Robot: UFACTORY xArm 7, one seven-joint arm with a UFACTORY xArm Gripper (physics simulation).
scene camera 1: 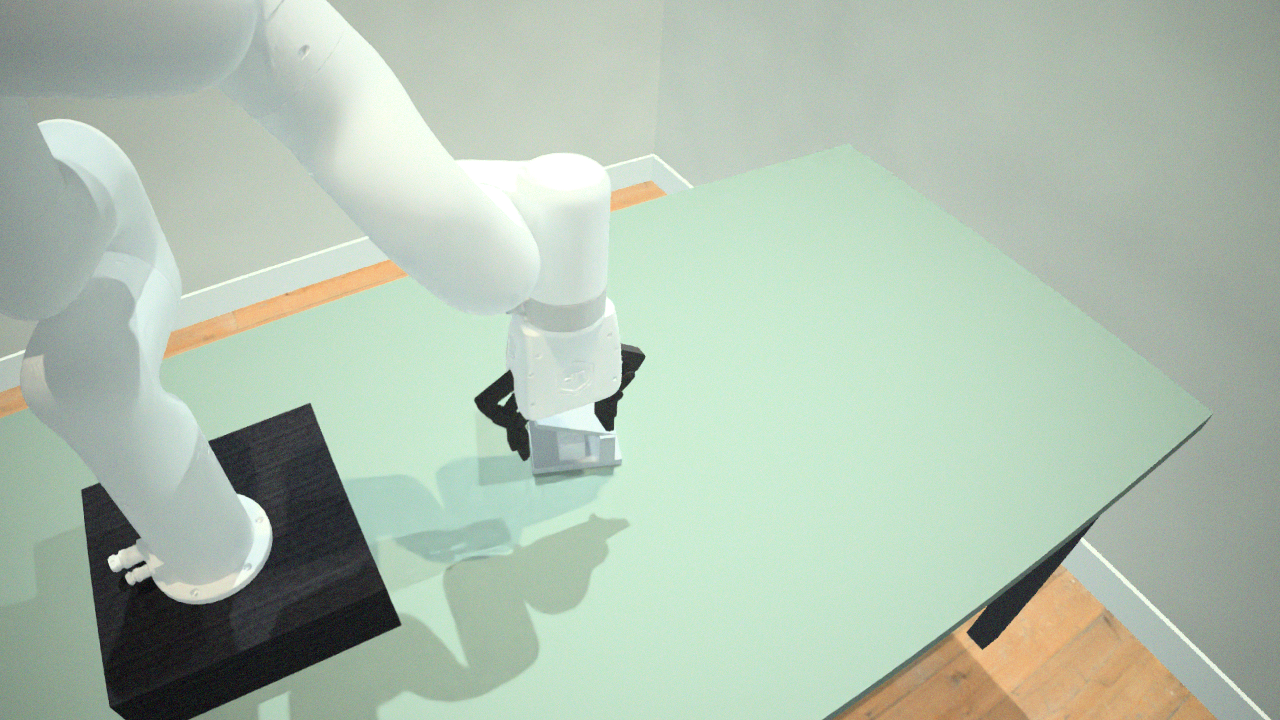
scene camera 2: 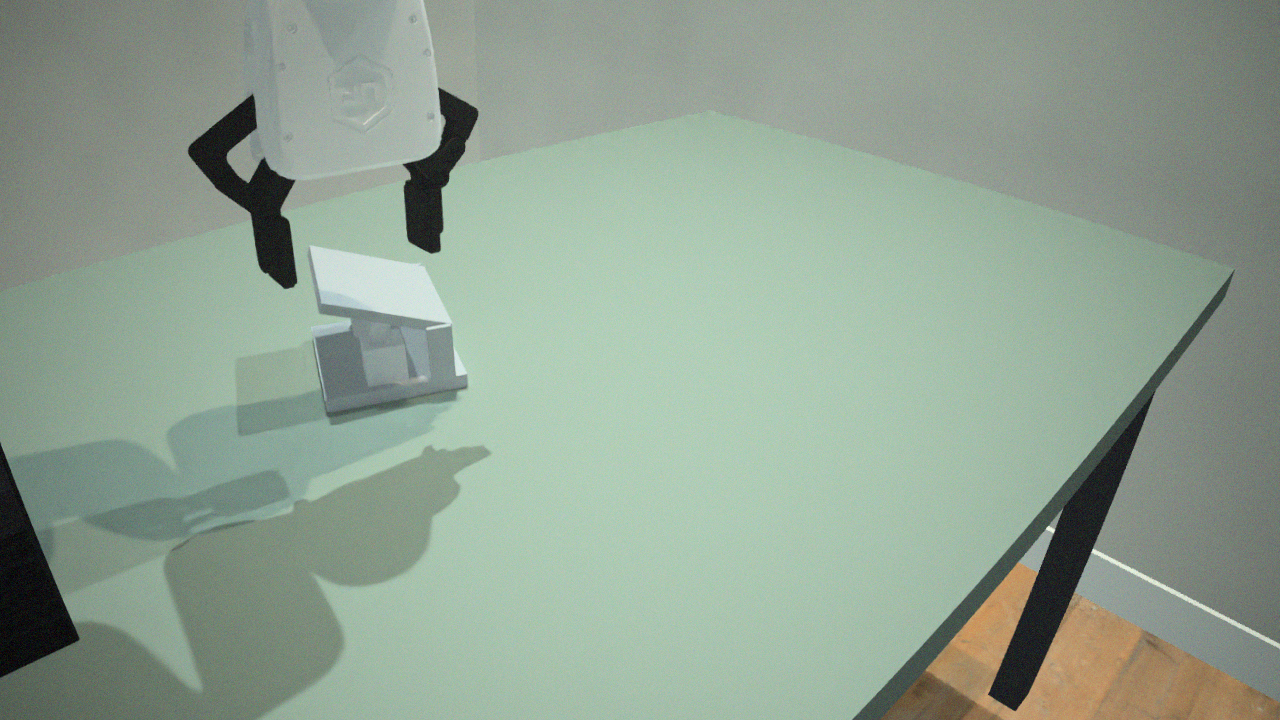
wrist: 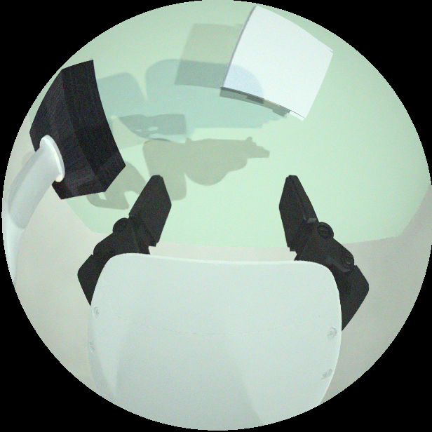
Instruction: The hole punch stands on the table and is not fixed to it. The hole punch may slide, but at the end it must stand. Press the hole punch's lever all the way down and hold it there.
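Places are measured from the arm's base along level axes (x left, y down, z back), in centimetres.
Pixels of known places: gripper, fingertip midpoint: (scene camera 1: 562, 436) (scene camera 2: 356, 263); arm's base, link origin: (scene camera 1: 212, 548).
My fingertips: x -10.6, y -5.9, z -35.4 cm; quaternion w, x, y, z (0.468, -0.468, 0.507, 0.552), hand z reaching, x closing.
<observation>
Ahead of a thing's pixels: the offset from my fingertips to its top centre. Level surfaces: height alone.
The pale grey hole punch {dz -6.9, dx +9.9, dy +5.2 cm} (scene camera 1: 547, 454) (scene camera 2: 340, 398) stands upright on the table. Its flat lever {dz -6.9, dx +9.9, dy +5.2 cm} (scene camera 1: 570, 420) (scene camera 2: 380, 288) (wrist: 280, 62) is raised, slanting up toward its free left end in scene camera 2, with a gap above the base. My gripper (scene camera 1: 566, 440) (scene camera 2: 360, 267) (wrist: 223, 188) is open and empty, pointing down. In scene camera 2 its fingertips hang apart, above and behind the lever, with no contact visible. In scene camera 1 the gripper's body hides much of the lever. In the wrist view the lever lies beyond the fingertips, at the top.
The green table {dy +13.7 cm} (scene camera 1: 850, 358) (scene camera 2: 805, 376) (wrist: 360, 165) bears the black mounting block (scene camera 1: 304, 501) (scene camera 2: 26, 582) (wrist: 75, 115) on the left, with the arm's base on it. Grey walls stand behind the table. The arm's shadows fall on the table near the hole punch.
</observation>
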